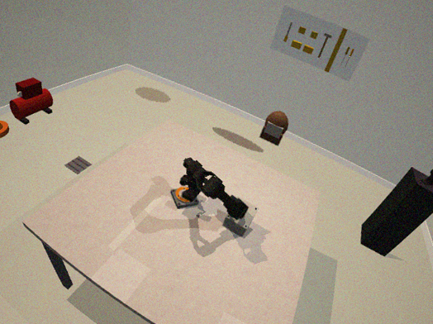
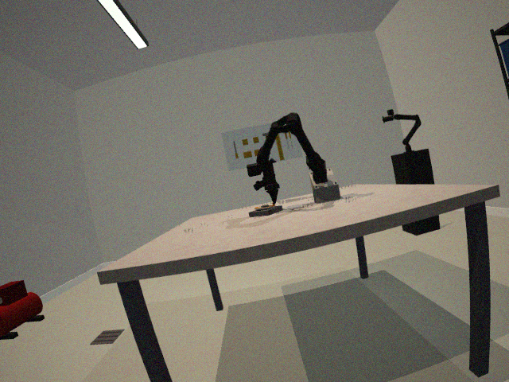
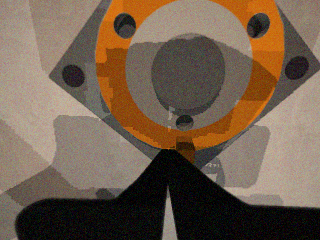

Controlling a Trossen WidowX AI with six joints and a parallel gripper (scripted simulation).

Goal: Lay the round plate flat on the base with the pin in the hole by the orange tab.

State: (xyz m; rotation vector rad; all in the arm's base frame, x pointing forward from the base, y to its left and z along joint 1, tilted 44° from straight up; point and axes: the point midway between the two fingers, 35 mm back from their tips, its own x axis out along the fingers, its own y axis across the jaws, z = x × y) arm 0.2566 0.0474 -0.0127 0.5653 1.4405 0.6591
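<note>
Right now the grey square base is 50 mm ahead of my gripper tip and 20 mm below it.
</note>
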